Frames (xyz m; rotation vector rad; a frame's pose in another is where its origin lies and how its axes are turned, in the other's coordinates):
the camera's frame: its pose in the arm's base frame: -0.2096 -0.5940 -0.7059 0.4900 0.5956 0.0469
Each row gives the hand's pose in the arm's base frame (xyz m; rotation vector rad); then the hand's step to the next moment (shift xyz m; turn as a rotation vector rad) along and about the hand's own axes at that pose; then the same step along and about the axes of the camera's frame.
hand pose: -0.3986 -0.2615 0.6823 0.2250 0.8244 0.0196
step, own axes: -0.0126 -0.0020 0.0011 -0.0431 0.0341 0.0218
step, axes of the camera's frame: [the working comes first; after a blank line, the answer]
step, axes of the arm's base frame: -0.0079 -0.0035 0.0095 -0.0110 0.0246 0.0526

-0.0122 0.0005 0.0039 -0.0324 0.0447 0.0211
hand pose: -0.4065 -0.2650 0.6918 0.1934 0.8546 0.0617
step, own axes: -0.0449 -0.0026 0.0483 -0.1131 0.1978 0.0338
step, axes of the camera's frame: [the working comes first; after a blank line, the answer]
step, axes of the arm's base frame: 0.0069 -0.0154 0.0638 -0.0441 0.1742 0.1441

-0.0307 0.0161 0.0562 -0.0810 0.2156 0.0043
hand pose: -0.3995 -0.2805 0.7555 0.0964 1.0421 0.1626
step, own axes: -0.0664 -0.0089 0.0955 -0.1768 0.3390 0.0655
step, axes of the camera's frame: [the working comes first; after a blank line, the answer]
step, axes of the arm's base frame: 0.0506 -0.0209 0.1030 -0.0605 0.3016 0.2363

-0.0161 0.0334 0.1106 -0.1202 0.3688 0.0067
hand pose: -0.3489 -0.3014 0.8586 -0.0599 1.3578 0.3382
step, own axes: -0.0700 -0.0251 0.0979 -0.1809 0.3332 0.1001
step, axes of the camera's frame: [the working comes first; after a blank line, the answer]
step, axes of the arm's base frame: 0.0876 -0.0149 0.0850 -0.0269 0.3034 0.2469

0.0252 0.0340 0.1154 -0.0975 0.3785 0.0320
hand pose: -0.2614 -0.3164 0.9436 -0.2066 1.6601 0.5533
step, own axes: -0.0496 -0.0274 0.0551 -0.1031 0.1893 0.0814
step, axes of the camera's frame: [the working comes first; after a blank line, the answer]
step, axes of the arm's base frame: 0.0692 -0.0068 0.0376 0.0064 0.1838 0.1388

0.0364 0.0178 0.0678 -0.0346 0.2265 0.0241
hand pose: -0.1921 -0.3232 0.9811 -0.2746 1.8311 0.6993
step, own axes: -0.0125 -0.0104 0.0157 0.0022 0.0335 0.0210
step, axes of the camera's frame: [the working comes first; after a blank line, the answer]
step, axes of the arm's base frame: 0.0221 -0.0009 0.0045 -0.0013 0.0393 0.0043

0.0158 0.0034 0.0158 0.0038 0.0367 -0.0145
